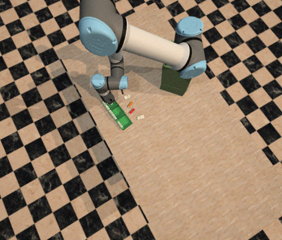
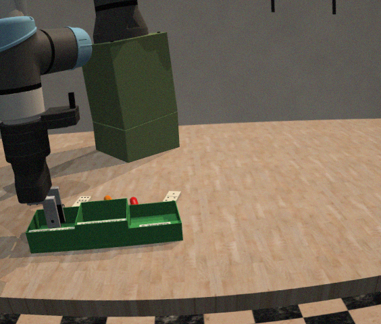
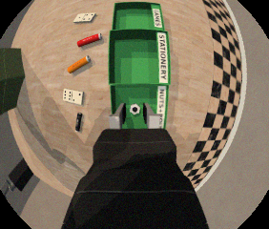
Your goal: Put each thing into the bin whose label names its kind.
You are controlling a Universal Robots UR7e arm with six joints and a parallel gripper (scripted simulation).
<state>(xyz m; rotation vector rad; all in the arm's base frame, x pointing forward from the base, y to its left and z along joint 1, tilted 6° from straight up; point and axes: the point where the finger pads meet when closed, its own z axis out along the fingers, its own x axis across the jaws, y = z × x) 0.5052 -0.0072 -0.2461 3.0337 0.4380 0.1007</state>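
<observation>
The white nut is 30 mm below my hand. Round my hand: black cylinder: 110 mm behind, 60 mm to the right, 30 mm below; then orange cylinder: 120 mm behind, 50 mm to the left, 30 mm below; then three joined green bins: 80 mm to the left, 20 mm behind, 10 mm below.
</observation>
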